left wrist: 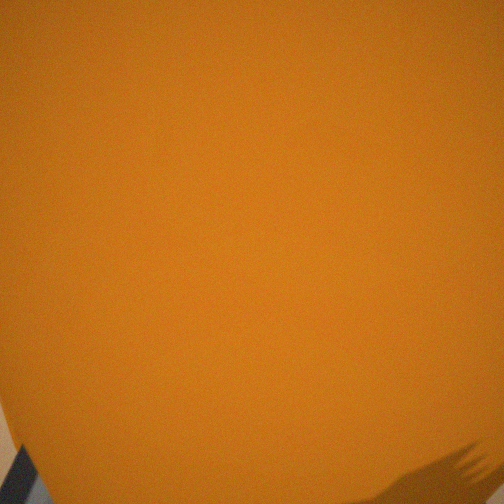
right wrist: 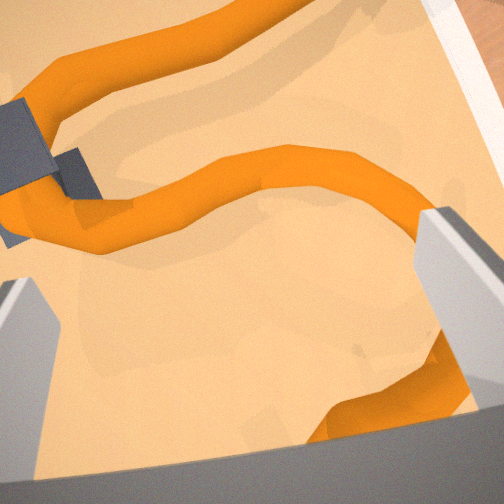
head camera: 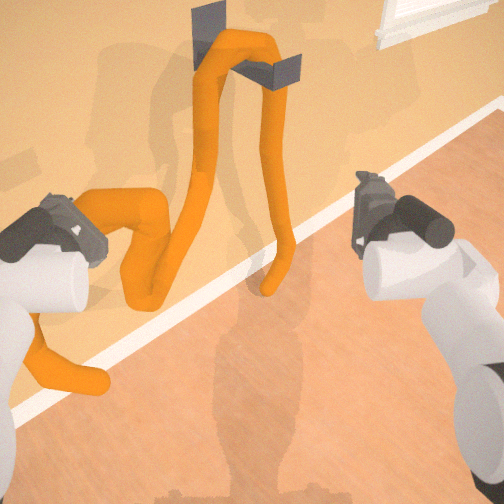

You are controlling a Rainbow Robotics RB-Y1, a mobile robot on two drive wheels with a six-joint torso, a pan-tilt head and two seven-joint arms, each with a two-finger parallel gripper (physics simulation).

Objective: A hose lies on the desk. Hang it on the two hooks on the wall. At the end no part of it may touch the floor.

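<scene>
The orange hose (head camera: 202, 150) is draped over one grey wall hook (head camera: 272, 70) at the top of the head view. One strand hangs down on the right with its end (head camera: 270, 285) low by the white baseboard. The other strand drops, loops, and runs to my left gripper (head camera: 82, 232), which is shut on it. The hose fills the left wrist view (left wrist: 250, 225). Its other end (head camera: 82, 380) hangs below my left arm near the floor. My right gripper (head camera: 365, 210) is open and empty, apart from the hose; its fingers frame the hose (right wrist: 280, 175) and hook (right wrist: 25, 145).
A white baseboard (head camera: 320, 220) separates the tan wall from the wooden floor. A window sill (head camera: 430, 20) shows at the top right. Only one hook is in sight.
</scene>
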